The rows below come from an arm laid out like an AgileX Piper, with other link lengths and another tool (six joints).
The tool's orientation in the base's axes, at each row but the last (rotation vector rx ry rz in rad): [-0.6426, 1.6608, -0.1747]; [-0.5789, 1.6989, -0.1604]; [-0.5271, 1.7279, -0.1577]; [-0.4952, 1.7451, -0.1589]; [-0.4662, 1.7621, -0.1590]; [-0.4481, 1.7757, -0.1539]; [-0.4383, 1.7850, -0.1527]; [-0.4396, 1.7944, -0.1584]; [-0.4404, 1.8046, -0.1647]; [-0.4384, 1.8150, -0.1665]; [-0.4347, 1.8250, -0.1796]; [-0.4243, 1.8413, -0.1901]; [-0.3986, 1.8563, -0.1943]
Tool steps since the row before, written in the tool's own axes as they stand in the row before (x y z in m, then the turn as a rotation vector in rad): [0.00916, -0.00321, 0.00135, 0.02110, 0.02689, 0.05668]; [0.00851, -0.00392, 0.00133, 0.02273, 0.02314, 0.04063]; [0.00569, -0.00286, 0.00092, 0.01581, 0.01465, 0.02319]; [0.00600, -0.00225, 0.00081, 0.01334, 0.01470, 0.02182]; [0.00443, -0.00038, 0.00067, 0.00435, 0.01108, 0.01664]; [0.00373, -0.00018, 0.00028, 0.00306, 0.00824, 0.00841]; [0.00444, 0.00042, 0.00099, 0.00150, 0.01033, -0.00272]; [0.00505, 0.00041, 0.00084, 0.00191, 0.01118, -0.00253]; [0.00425, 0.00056, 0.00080, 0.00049, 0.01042, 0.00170]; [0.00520, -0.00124, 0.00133, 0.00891, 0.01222, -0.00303]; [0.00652, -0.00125, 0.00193, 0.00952, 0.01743, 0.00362]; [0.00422, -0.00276, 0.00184, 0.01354, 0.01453, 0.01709]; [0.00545, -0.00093, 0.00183, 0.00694, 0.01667, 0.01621]
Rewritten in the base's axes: [0.00173, -0.00693, -0.00671, 0.04417, 0.02541, -0.04224]; [0.00152, -0.00701, -0.00617, 0.02978, 0.01806, -0.03860]; [0.00085, -0.00480, -0.00420, 0.01624, 0.01037, -0.02512]; [0.00039, -0.00435, -0.00476, 0.01530, 0.01121, -0.02259]; [-0.00005, -0.00199, -0.00403, 0.01271, 0.01071, -0.01192]; [-0.00040, -0.00154, -0.00339, 0.00569, 0.00751, -0.00770]; [-0.00002, -0.00114, -0.00442, -0.00509, 0.00860, -0.00406]; [-0.00033, -0.00142, -0.00492, -0.00518, 0.00925, -0.00477]; [-0.00028, -0.00101, -0.00423, -0.00068, 0.00958, -0.00442]; [0.00034, -0.00296, -0.00463, -0.00747, 0.00751, -0.01121]; [0.00053, -0.00345, -0.00597, -0.00235, 0.01272, -0.01550]; [0.00119, -0.00400, -0.00338, 0.00993, 0.00964, -0.02225]; [0.00040, -0.00274, -0.00512, 0.01053, 0.01399, -0.01680]
